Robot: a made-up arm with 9 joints.
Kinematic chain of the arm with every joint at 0, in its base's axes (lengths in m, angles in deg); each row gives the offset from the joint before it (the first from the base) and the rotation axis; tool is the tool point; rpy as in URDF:
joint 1: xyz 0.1 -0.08 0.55 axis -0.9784 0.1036 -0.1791
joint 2: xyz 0.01 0 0.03 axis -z
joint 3: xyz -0.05 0 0 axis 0.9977 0.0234 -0.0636
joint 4: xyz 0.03 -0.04 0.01 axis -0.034 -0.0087 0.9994
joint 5: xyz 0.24 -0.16 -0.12 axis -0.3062 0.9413 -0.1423
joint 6: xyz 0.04 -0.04 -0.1 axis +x
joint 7: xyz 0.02 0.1 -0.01 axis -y
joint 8: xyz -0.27 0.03 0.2 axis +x
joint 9: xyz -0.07 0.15 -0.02 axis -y
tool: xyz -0.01 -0.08 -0.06 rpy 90 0 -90
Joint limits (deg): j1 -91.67..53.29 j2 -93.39..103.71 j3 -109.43..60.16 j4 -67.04..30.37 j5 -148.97..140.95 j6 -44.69..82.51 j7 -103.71..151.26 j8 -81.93..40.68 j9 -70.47..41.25
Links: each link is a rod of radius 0.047 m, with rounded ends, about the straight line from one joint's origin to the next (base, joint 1, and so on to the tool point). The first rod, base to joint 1, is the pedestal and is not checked.
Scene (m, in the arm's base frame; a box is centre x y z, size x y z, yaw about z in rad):
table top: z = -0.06
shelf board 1: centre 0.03 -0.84 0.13 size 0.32 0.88 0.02 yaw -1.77
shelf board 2: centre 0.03 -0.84 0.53 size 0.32 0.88 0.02 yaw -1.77
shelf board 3: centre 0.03 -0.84 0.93 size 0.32 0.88 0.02 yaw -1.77
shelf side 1: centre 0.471 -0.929 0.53 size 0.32 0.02 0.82 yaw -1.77
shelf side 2: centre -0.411 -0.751 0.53 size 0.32 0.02 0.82 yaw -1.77
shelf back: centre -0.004 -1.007 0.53 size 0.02 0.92 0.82 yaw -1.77
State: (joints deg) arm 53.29 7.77 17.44 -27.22 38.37 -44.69 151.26 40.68 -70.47
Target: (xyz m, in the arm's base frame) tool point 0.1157 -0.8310 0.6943
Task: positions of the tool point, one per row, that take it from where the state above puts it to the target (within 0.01 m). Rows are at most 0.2 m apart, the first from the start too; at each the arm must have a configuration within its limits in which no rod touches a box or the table.
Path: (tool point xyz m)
1: -0.1850 -0.7495 0.3091
2: -0.1804 -0.6735 0.3086
3: -0.1527 -0.5903 0.3063
4: -0.1034 -0.5025 0.3051
5: -0.1537 -0.5062 0.3924
6: -0.1275 -0.5404 0.5132
7: -0.0127 -0.5740 0.6245
8: 0.1693 -0.5656 0.6943
9: 0.1473 -0.6711 0.6761
10: 0.1275 -0.7605 0.6723
11: 0.1157 -0.8310 0.6943

